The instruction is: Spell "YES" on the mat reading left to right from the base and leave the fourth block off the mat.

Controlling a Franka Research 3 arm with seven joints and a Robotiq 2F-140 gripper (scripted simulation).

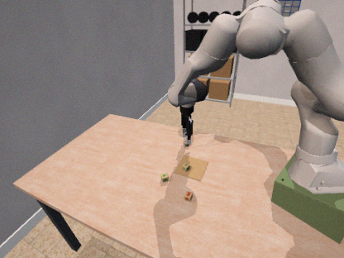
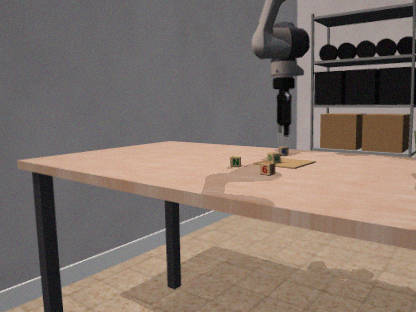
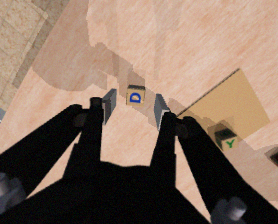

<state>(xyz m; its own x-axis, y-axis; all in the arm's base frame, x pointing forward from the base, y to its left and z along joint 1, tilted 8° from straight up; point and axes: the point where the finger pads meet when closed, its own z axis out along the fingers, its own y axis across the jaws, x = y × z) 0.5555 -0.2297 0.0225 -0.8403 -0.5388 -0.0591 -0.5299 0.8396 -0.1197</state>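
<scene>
The S block is 6 cm below my hand. From my hand the other things lie so: green N block: 4 cm ahead, 29 cm to the left, 6 cm below; then Y block: 4 cm behind, 19 cm to the left, 5 cm below; then tan mat: 7 cm behind, 17 cm to the left, 7 cm below.
</scene>
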